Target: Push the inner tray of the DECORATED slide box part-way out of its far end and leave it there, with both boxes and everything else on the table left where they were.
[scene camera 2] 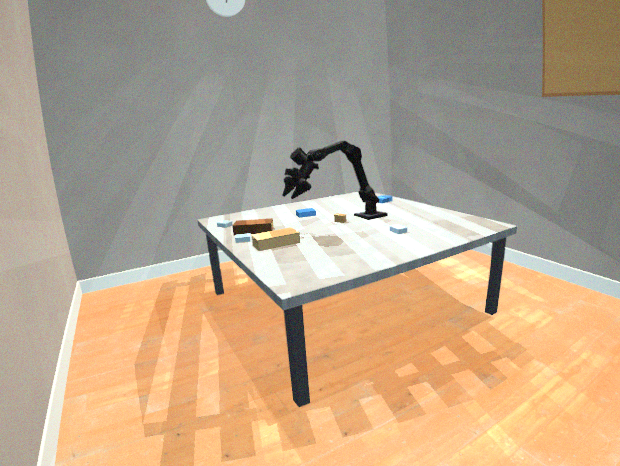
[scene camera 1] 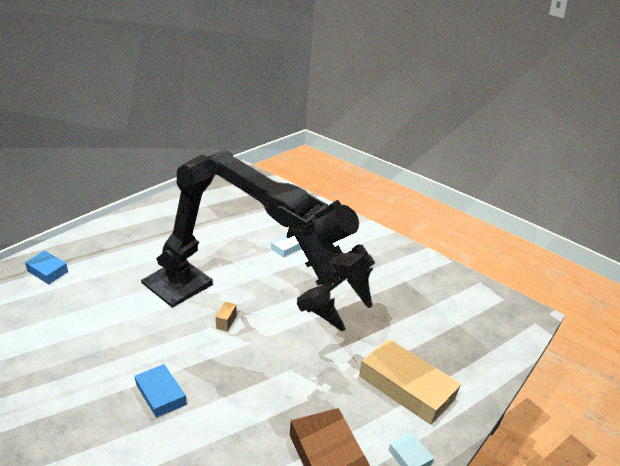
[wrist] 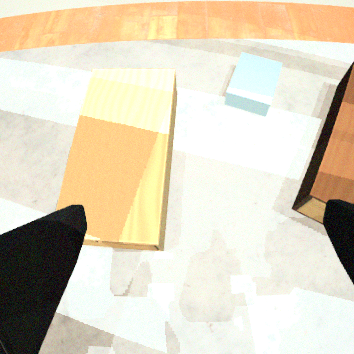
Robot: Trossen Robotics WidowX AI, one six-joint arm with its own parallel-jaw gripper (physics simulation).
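Pixels of known places: gripper, fingertip midpoint: (scene camera 2: pixel 287 197) (scene camera 1: pixel 357 318) (wrist: pixel 205 214); arm's base at its link origin: (scene camera 2: pixel 371 213) (scene camera 1: pixel 178 278).
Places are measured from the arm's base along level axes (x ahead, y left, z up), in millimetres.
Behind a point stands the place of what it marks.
Observation:
A pale yellow wood-grained box (scene camera 1: pixel 410 378) {x 657, y 7, z 34 mm} (scene camera 2: pixel 276 239) {x 675, y 71, z 22 mm} (wrist: pixel 120 170) {x 619, y 24, z 34 mm} and a dark brown wood-grained box (scene camera 1: pixel 328 436) {x 589, y -221, z 35 mm} (scene camera 2: pixel 253 226) {x 642, y -203, z 23 mm} (wrist: pixel 336 157) {x 601, y -188, z 35 mm} lie flat and apart on the table. I cannot tell which is the decorated one. In the wrist view a pale tray end (wrist: pixel 311 207) {x 561, y -159, z 10 mm} shows flush in the brown box's near end; the yellow box's near end shows as a thin strip. My gripper (scene camera 1: pixel 356 317) {x 531, y -37, z 174 mm} (scene camera 2: pixel 289 195) {x 531, y -37, z 174 mm} (wrist: pixel 205 214) {x 531, y -37, z 174 mm} is open and empty, above the table on the arm's side of both boxes, touching neither. The boxes' far ends are hidden in the wrist view.
A light blue block (scene camera 1: pixel 410 449) {x 731, y -143, z 9 mm} (scene camera 2: pixel 242 239) {x 750, y -121, z -2 mm} (wrist: pixel 254 82) {x 726, y -141, z 9 mm} lies between the boxes; another (scene camera 2: pixel 224 223) {x 697, y -446, z 7 mm} is beyond the brown box. A small wooden block (scene camera 1: pixel 226 316) {x 213, y -59, z 24 mm} (scene camera 2: pixel 340 218) {x 210, y -27, z 7 mm}, blue blocks (scene camera 1: pixel 160 390) {x 245, y -317, z 15 mm} (scene camera 1: pixel 46 267) {x -309, y -217, z 15 mm} and a light blue block (scene camera 1: pixel 284 246) {x 143, y 287, z 9 mm} (scene camera 2: pixel 398 229) {x 165, y 337, z 6 mm} also lie on the table (scene camera 2: pixel 320 288) {x 799, y 535, z -18 mm}.

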